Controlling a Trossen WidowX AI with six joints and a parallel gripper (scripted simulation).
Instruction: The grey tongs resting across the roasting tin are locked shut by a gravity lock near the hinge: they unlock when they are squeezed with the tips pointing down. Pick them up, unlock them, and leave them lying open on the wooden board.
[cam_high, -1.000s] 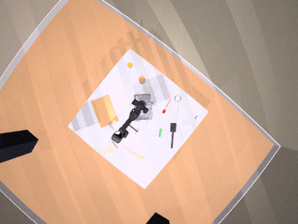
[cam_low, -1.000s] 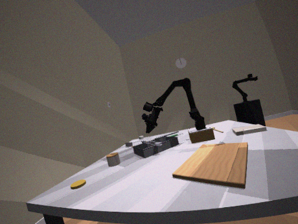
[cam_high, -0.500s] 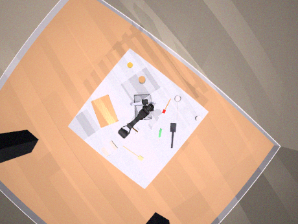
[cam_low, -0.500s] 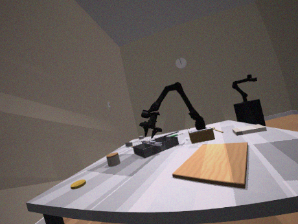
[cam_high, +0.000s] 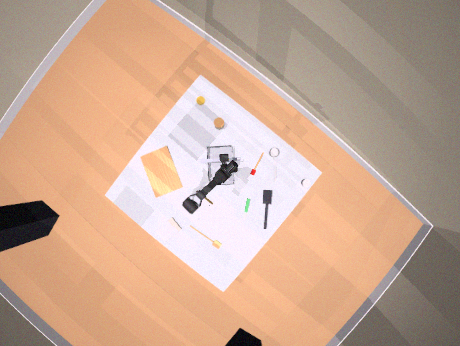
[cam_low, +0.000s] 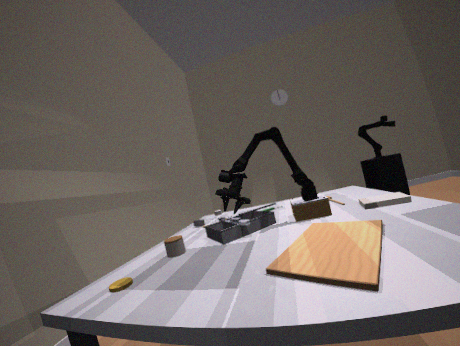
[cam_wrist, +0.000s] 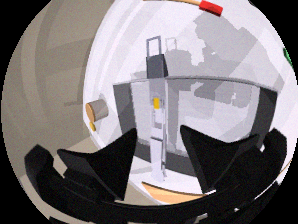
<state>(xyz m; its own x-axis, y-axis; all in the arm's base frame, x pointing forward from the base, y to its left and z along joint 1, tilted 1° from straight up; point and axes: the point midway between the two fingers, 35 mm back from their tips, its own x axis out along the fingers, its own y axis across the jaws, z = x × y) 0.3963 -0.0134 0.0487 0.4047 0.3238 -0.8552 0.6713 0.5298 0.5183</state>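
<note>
Now: gripper tip 3 cm short of the yellow lock piece, 1 cm to the left of it and 3 cm above it. The rest, counted from my gripper tip: roasting tin (4 cm behind, 1 cm to the left, 7 cm below); then black spatula (10 cm behind, 48 cm to the right, 9 cm below); then red-tipped brush (12 cm ahead, 22 cm to the right, 9 cm below).
</note>
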